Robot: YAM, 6 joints.
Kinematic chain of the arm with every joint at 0, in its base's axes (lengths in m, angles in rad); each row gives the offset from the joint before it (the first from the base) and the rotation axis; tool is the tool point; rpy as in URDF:
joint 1: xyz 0 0 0.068 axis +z
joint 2: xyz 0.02 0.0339 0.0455 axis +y
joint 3: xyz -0.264 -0.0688 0 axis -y
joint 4: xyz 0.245 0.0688 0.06 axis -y
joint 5: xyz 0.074 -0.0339 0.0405 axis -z
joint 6: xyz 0.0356 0 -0.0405 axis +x
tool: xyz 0 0 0 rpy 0 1.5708 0
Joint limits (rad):
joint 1: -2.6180..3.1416
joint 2: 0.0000..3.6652
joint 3: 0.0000..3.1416
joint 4: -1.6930..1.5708
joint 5: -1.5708..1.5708
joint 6: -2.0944..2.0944
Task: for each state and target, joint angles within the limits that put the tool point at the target. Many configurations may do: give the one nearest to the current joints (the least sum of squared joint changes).
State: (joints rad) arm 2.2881 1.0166 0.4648 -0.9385 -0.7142 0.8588
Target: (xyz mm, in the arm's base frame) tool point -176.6 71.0 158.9
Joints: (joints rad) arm 2.6334 1.2972 0.6092 -0.7550 -0.7363 0.8588
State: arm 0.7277 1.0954 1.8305 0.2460 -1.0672 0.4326
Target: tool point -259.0 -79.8 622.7
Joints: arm 0.4096 0.7351 2.3101 0.3519 -0.9998 0.4326
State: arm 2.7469 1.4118 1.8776 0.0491 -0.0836 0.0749
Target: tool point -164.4 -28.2 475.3
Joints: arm 3.1416 0.9200 1.2723 -0.2382 -0.9142 0.0749
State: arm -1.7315 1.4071 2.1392 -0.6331 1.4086 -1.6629
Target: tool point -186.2 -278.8 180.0
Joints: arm -2.0558 1.8731 1.2085 -0.8449 1.3497 -1.6629
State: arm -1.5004 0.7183 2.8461 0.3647 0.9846 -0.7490
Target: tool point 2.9 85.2 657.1
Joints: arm -1.9651 0.8907 2.0628 0.1110 1.0050 -0.7490
